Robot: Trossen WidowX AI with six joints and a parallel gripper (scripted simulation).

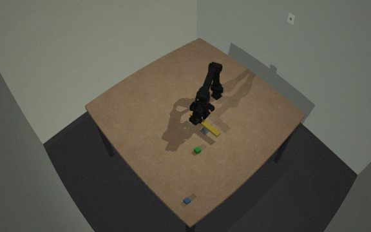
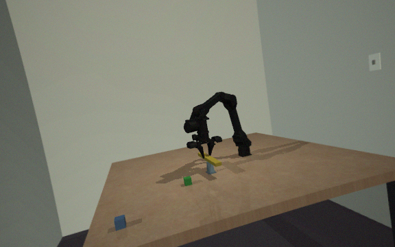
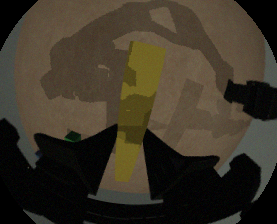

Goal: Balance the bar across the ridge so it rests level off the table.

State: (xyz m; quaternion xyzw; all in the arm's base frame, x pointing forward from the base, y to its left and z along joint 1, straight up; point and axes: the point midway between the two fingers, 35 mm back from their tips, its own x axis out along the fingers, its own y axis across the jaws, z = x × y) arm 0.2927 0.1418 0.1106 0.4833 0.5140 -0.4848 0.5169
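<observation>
Right now the yellow bar is 30 mm to the left of my gripper tip. Round my gripper tip: blue cube 450 mm ahead, 360 mm to the left, 60 mm below; green cube 150 mm ahead, 120 mm to the left, 60 mm below.
</observation>
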